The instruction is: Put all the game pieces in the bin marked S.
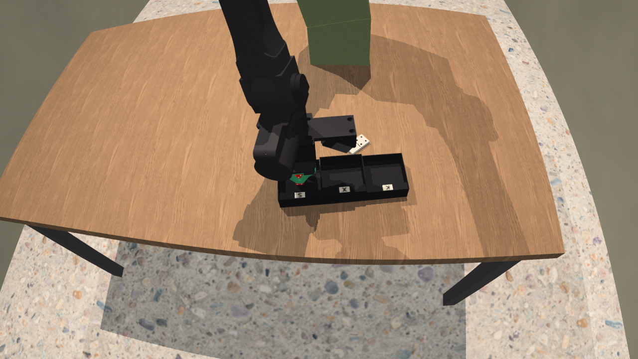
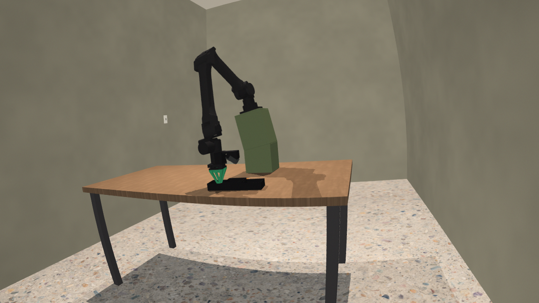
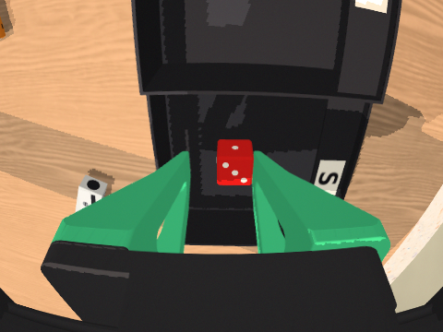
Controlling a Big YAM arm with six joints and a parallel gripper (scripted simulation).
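The red die lies 10 mm below my hand and 10 mm ahead of it. Round my hand: black bin marked S 80 mm to the left, 10 mm below; then white domino 110 mm to the left, 100 mm behind, 20 mm below; then grey-white sharpener 70 mm behind, 50 mm to the right, 20 mm below.
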